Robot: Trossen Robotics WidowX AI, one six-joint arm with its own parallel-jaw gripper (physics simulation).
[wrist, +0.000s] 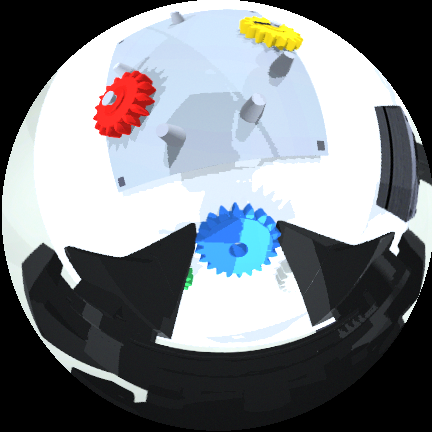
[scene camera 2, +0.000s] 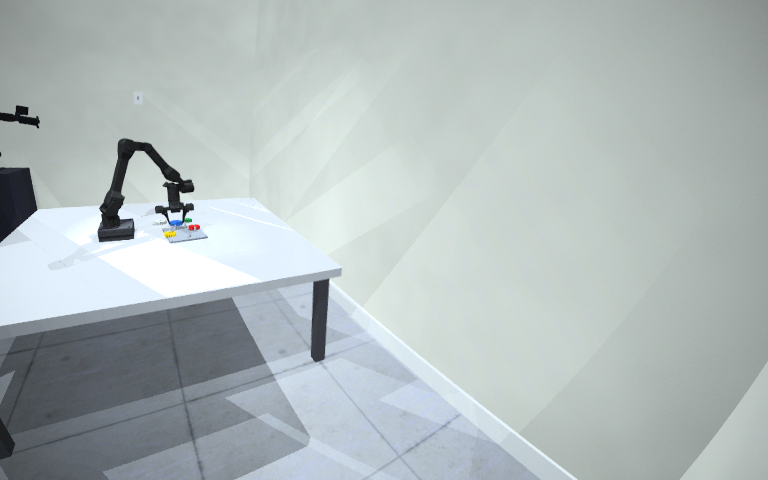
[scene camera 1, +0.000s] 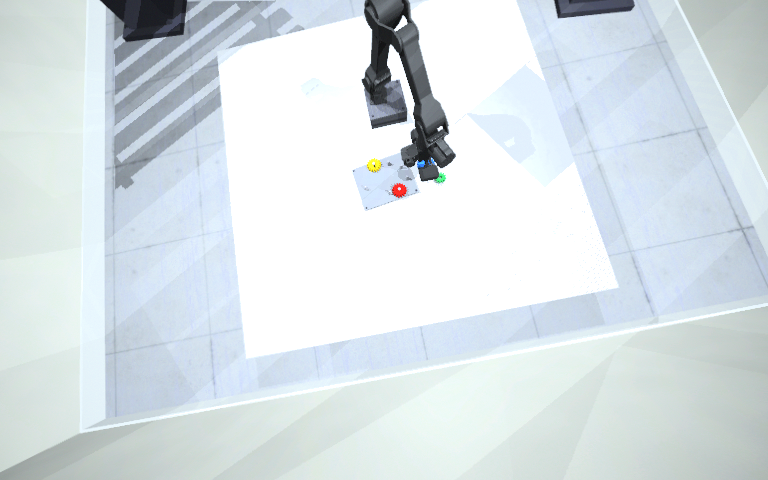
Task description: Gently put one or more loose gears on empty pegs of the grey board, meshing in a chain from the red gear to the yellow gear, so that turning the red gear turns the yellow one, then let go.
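Places are measured from the arm's base along level axes (x ahead, y left, z up), in millimetres.
Where they show: gripper, fingertip midpoint: (wrist: 236, 227) (scene camera 2: 176, 224) (scene camera 1: 422, 165); arm's base, link origin: (scene camera 2: 111, 226) (scene camera 1: 378, 96).
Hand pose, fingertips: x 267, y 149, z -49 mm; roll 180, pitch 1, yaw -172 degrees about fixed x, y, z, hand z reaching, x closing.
Note:
Each offset is from my fingertips to the centre of the thing. Level surfaces: height alone.
My gripper (scene camera 1: 424, 163) (scene camera 2: 176, 221) (wrist: 236, 227) is shut on the blue gear @[dx -2, dy +13, dz +2 mm] (scene camera 1: 421, 164) (scene camera 2: 175, 223) (wrist: 225, 255), with a fingertip against each side of its teeth. The gear is low beside the grey board @[dx +42, dy -146, dz +8 mm] (scene camera 1: 376, 195) (scene camera 2: 186, 239) (wrist: 295, 125); I cannot tell whether it touches the table. The red gear @[dx +93, dy -92, dz +10 mm] (scene camera 1: 398, 190) (scene camera 2: 194, 226) (wrist: 131, 105) and yellow gear @[dx -14, dy -181, dz +10 mm] (scene camera 1: 373, 165) (scene camera 2: 169, 234) (wrist: 270, 36) sit on pegs. Several pegs stand bare, including one peg @[dx +1, dy -80, dz +12 mm] (wrist: 254, 107) near the board's edge. The green gear @[dx +55, dy +62, dz +2 mm] (scene camera 1: 441, 178) (scene camera 2: 188, 220) (wrist: 189, 278) lies loose, partly hidden by a finger in the wrist view.
A white gear @[dx -86, dy +49, dz +2 mm] (scene camera 2: 160, 222) (wrist: 284, 277) lies on the table @[dz -7 mm] (scene camera 2: 226, 257) near the other finger, pale against the top. The arm's base (scene camera 1: 387, 107) (scene camera 2: 116, 229) (wrist: 392, 165) stands near the board.

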